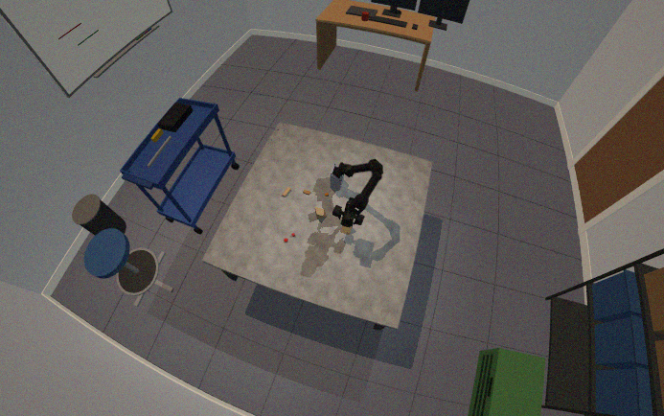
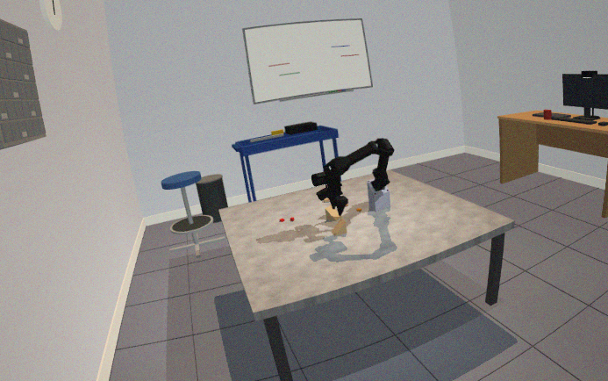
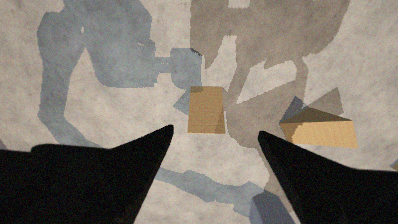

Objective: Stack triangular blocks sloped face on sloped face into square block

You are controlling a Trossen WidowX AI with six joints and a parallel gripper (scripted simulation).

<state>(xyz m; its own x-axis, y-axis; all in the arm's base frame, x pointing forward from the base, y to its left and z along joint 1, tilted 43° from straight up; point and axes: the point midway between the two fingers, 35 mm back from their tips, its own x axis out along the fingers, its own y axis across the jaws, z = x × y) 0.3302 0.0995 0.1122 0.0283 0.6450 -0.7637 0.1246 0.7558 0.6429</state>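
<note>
My gripper tip is 9 cm above the tan triangular block, 1 cm to the right of it and 1 cm past it. Round my gripper tip: tan bar: 46 cm to the right, 16 cm behind, 10 cm below; then orange thing: 22 cm behind, 19 cm to the right, 10 cm below.
</note>
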